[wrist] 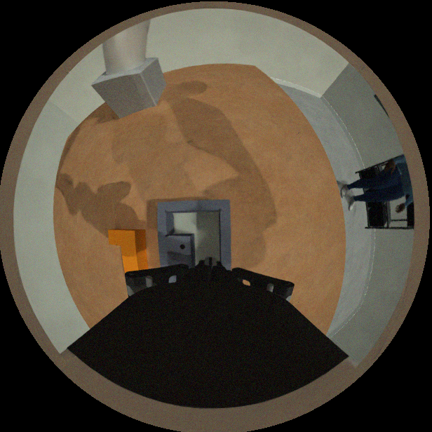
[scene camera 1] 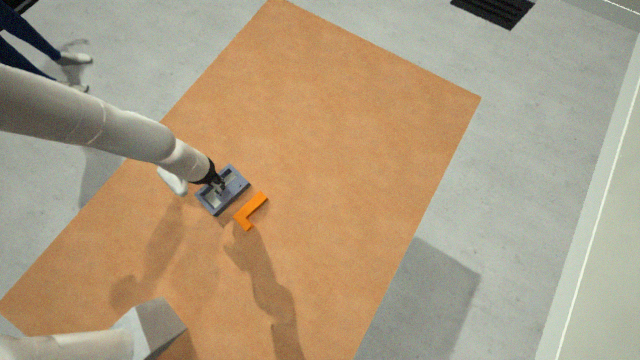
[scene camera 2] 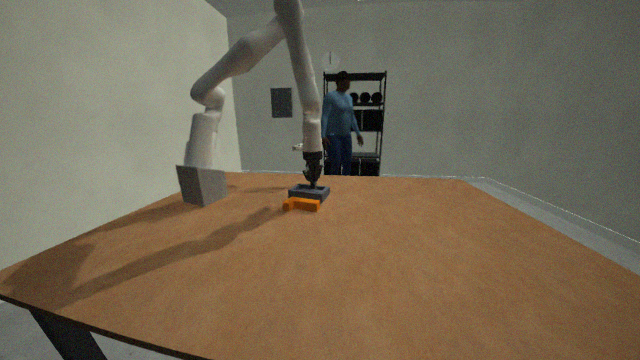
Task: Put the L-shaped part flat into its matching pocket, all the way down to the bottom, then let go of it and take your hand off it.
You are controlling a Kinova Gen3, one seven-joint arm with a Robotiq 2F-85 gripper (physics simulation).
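Frame: origin at the arm's base, x left, y up, z ahead, level; millimetres.
Seen in the pictures: gripper, between the fingertips: [scene camera 1: 222,182]; arm's base, origin of its link: [scene camera 1: 115,353] [scene camera 2: 199,167].
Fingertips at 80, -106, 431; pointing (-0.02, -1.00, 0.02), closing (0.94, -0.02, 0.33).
Observation:
Offsets run from my fingertips to a thing's top centre, as dx, dy, dz. "*": to the spot under its first point. Level surfaces: height alone.
The orange L-shaped part @[-134, +8, -24] [scene camera 1: 254,205] [scene camera 2: 305,204] [wrist: 131,245] lies flat on the table, close beside the blue-grey tray @[-16, +14, -16] [scene camera 1: 231,200] [scene camera 2: 303,193] [wrist: 161,220] and outside it. The tray's pocket @[* +0, -18, -62] [scene camera 1: 212,200] [wrist: 207,225] has a light floor and holds no part where it shows. A raised block with a small dark hole stands at one side of it. My gripper [scene camera 1: 221,187] [scene camera 2: 313,185] [wrist: 209,264] is shut and empty, pointing down over the tray. Its tips are low at the tray; whether they touch it I cannot tell. It hides part of the tray in the wrist view.
The brown table @[dy -22] [scene camera 1: 340,150] [scene camera 2: 380,260] [wrist: 290,175] bears the tray and the part. The arm's grey base block [scene camera 1: 160,322] [scene camera 2: 201,186] [wrist: 132,87] stands at one side of the table. A person [scene camera 2: 340,117] stands beyond the far edge, before a black shelf unit [scene camera 2: 384,90].

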